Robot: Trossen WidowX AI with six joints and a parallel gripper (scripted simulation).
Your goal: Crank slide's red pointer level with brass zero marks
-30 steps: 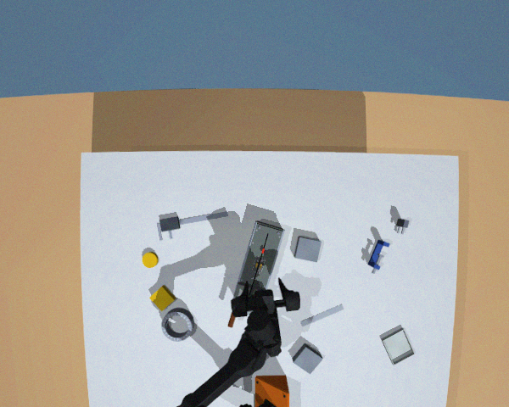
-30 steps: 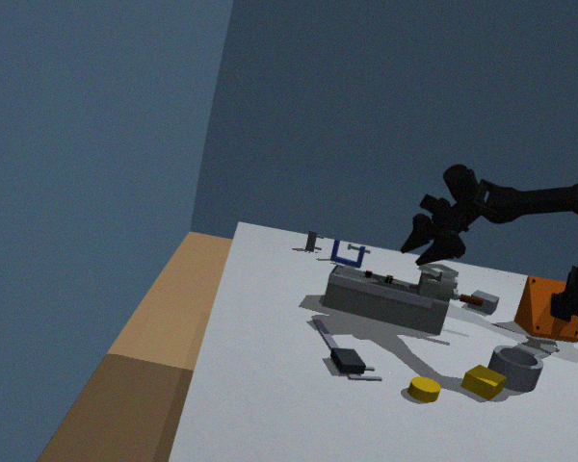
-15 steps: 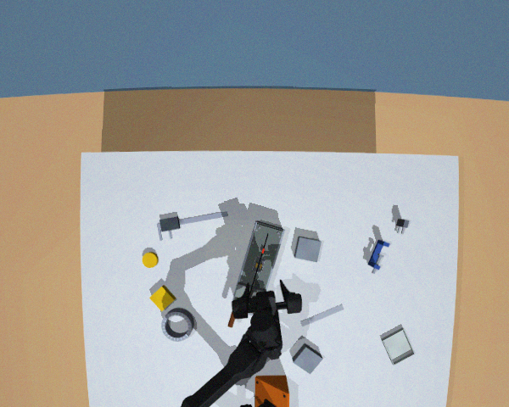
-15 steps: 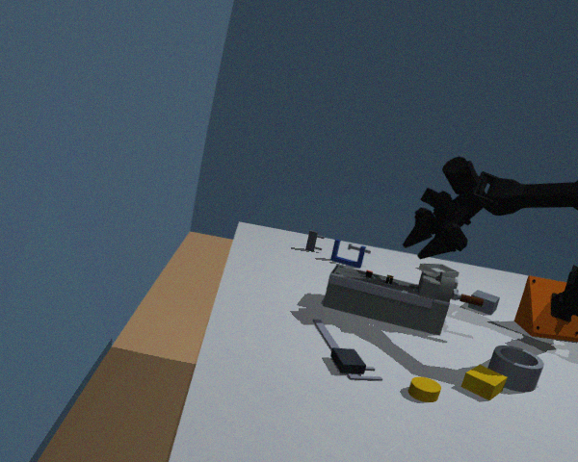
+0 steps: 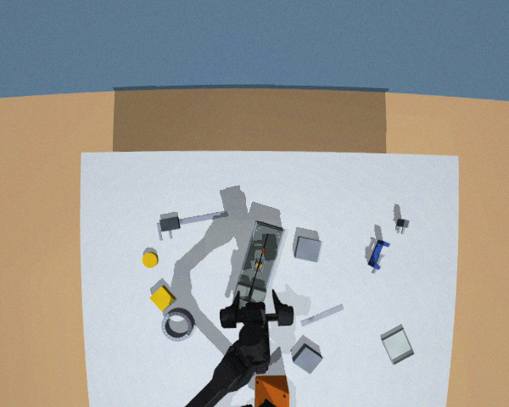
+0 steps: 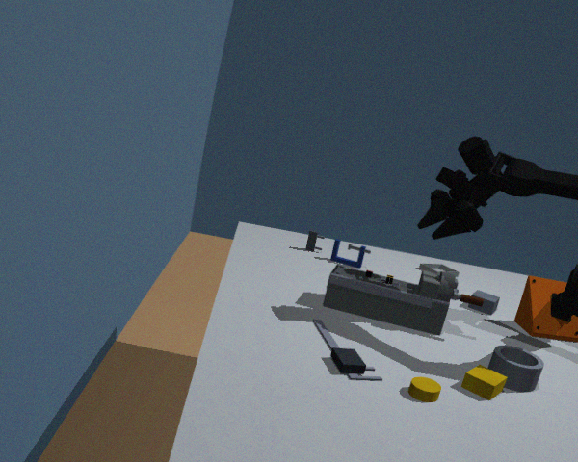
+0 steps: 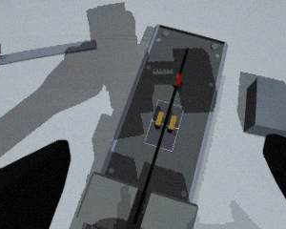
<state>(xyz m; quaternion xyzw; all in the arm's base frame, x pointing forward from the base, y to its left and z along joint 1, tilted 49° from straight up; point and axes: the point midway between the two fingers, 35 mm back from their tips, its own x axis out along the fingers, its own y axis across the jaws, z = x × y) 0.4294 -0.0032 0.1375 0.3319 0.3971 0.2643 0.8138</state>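
The brown crank handle is 13 cm behind my gripper tip, 6 cm to the left of it and 11 cm below it. From my gripper tip the other things lie so: flat grey bar (11 cm behind, 24 cm to the right, 20 cm below); red pointer (10 cm ahead, 1 cm to the right, 12 cm below); yellow block (11 cm behind, 29 cm to the left, 19 cm below).
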